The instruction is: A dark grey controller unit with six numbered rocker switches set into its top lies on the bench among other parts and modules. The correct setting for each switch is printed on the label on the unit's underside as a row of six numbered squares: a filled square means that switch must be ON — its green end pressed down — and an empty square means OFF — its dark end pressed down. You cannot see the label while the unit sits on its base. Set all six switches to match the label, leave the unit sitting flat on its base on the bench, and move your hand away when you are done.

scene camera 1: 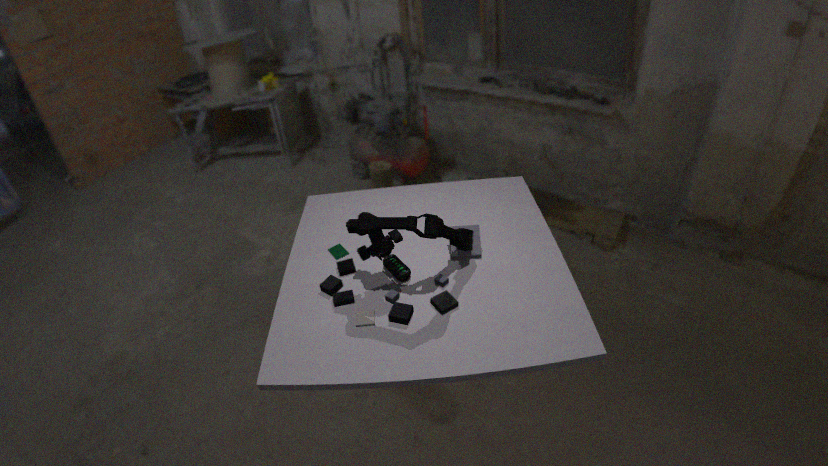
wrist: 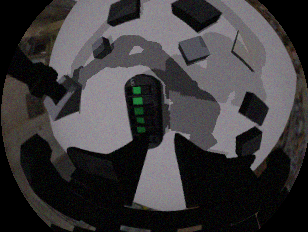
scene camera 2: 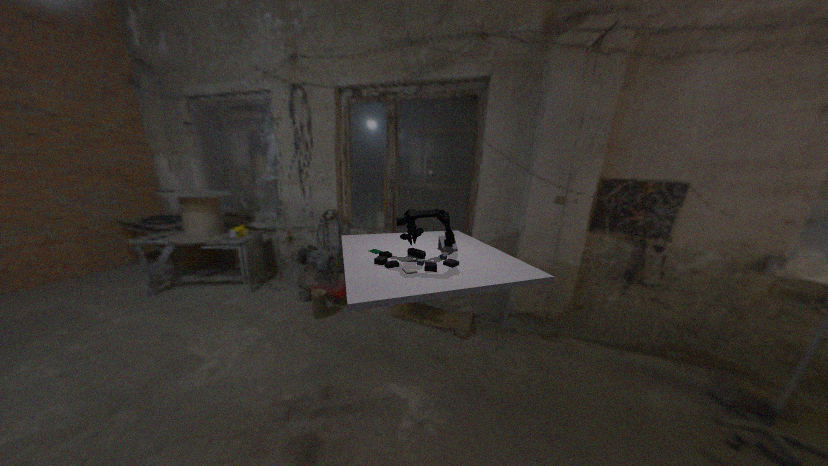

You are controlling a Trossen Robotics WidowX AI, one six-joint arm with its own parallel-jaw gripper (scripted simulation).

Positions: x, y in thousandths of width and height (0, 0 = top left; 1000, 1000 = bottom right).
In view: my gripper (scene camera 1: 466, 555).
My gripper shows as well in the wrist view (wrist: 528, 584).
